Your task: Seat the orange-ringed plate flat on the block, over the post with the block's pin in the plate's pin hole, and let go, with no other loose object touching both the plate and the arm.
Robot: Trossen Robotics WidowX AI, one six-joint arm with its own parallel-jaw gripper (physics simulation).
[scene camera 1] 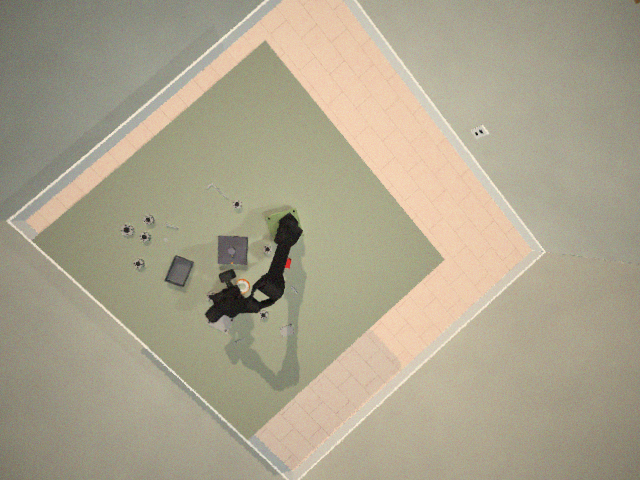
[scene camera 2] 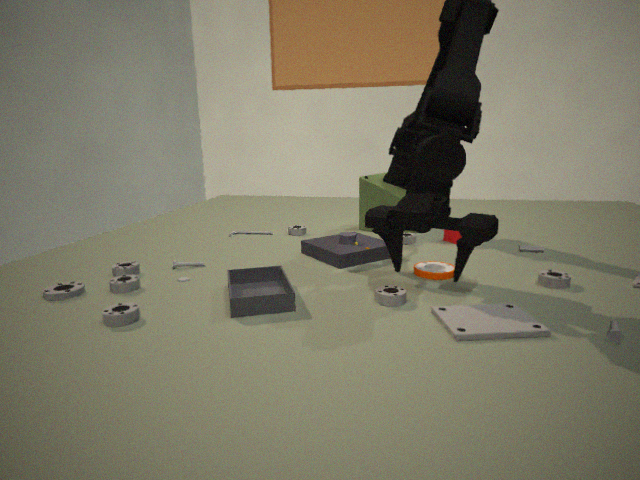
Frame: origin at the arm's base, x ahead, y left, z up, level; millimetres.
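Seen in the pictures: gripper, fingertip midpoint: (scene camera 1: 237,286) (scene camera 2: 425,276); arm's base, link origin: (scene camera 1: 288,222) (scene camera 2: 397,182).
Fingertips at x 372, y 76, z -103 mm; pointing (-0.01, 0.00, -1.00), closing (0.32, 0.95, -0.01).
Note:
Offsets run from my fingertips to a thing's middle. "spot": to the spot under its first point.
The orange-ringed plate @[dx -18, dy +13, dz +5 mm] (scene camera 1: 248,286) (scene camera 2: 434,276) lies on the green table top beside the dark square block, apart from it. The block @[dx -97, dy -141, dz +20 mm] (scene camera 1: 240,258) (scene camera 2: 341,256) has a round post @[spot: dx -95, dy -139, dz +40 mm] (scene camera 1: 231,251) (scene camera 2: 347,238) standing bare in its middle. Small yellow and orange marks show near one edge; I cannot make out the pin clearly. My gripper (scene camera 2: 427,275) is open and empty, pointing down, its fingertips low and apart on either side of the plate in scene camera 2. Whether a finger touches the plate cannot be told. In scene camera 1 the arm hides the fingertips.
A grey ring part @[dx +116, dy -43, dz +7 mm] (scene camera 2: 391,300) lies near the left finger. A pale plate with corner holes @[dx +162, dy +71, dz +4 mm] (scene camera 2: 491,324) lies in front. A dark open tray @[dx +140, dy -219, dz +12 mm] (scene camera 1: 168,282) (scene camera 2: 262,305) stands left. A green box (scene camera 2: 373,206) and a red block @[dx -241, dy +58, dz +20 mm] (scene camera 1: 287,263) (scene camera 2: 451,237) are behind.

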